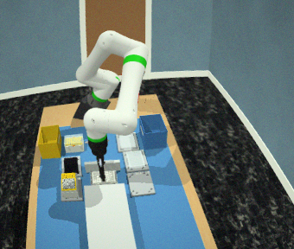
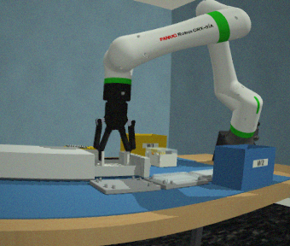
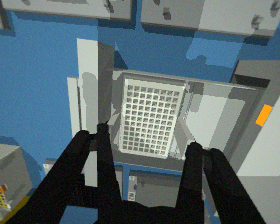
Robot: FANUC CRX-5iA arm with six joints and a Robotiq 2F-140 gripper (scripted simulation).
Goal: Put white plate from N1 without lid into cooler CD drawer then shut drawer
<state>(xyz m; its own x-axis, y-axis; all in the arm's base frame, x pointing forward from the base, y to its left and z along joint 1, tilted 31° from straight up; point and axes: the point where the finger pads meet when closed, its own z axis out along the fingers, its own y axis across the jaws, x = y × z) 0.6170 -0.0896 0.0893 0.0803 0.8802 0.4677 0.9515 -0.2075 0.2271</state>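
Now: the white plate 2 cm below my hand. From my hand the other things lie so: drawer (3 cm ahead, 2 cm below); grey work nest N1 (7 cm ahead, 18 cm to the left, 4 cm below); yellow rack (4 cm ahead, 20 cm to the right, 1 cm above).
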